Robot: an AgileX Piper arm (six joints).
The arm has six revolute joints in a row. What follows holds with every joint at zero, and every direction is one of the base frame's.
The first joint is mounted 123 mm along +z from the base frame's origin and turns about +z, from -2.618 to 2.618 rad.
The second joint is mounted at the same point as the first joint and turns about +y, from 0 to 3.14 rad.
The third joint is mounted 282.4 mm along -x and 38.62 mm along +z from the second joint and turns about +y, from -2.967 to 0 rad.
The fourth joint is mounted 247.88 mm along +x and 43.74 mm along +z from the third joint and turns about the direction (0.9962, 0, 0.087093), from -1.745 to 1.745 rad.
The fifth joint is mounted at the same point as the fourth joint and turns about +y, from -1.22 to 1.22 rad.
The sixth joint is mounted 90.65 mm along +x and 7.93 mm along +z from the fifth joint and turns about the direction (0.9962, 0, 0.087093), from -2.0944 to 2.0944 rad.
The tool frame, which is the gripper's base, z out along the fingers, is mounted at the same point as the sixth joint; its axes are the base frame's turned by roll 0, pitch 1.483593 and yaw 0 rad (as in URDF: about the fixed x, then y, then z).
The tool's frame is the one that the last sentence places.
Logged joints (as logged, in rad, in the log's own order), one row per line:
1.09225, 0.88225, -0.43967, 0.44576, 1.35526, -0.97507
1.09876, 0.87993, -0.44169, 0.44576, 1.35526, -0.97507
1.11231, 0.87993, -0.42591, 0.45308, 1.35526, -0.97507
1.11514, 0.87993, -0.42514, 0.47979, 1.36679, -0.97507
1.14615, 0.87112, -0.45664, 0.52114, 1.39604, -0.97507
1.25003, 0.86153, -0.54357, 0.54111, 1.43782, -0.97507
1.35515, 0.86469, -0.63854, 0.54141, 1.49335, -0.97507
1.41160, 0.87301, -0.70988, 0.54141, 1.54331, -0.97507
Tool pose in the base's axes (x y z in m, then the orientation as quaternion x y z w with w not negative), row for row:
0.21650, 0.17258, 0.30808, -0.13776, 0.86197, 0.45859, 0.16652
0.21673, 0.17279, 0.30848, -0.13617, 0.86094, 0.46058, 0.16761
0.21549, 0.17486, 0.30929, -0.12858, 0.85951, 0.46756, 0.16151
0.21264, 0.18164, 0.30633, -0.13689, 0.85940, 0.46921, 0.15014
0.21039, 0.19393, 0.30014, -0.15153, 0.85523, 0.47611, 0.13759
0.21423, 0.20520, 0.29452, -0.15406, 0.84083, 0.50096, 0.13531
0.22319, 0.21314, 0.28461, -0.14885, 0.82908, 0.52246, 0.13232
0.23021, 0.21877, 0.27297, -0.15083, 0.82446, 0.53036, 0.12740
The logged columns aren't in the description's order. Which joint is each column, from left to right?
Columns, left to right: joint 4, joint 5, joint 6, joint 1, joint 2, joint 3.
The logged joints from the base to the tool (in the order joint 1, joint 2, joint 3, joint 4, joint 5, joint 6), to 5 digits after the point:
0.44576, 1.35526, -0.97507, 1.09225, 0.88225, -0.43967
0.44576, 1.35526, -0.97507, 1.09876, 0.87993, -0.44169
0.45308, 1.35526, -0.97507, 1.11231, 0.87993, -0.42591
0.47979, 1.36679, -0.97507, 1.11514, 0.87993, -0.42514
0.52114, 1.39604, -0.97507, 1.14615, 0.87112, -0.45664
0.54111, 1.43782, -0.97507, 1.25003, 0.86153, -0.54357
0.54141, 1.49335, -0.97507, 1.35515, 0.86469, -0.63854
0.54141, 1.54331, -0.97507, 1.41160, 0.87301, -0.70988

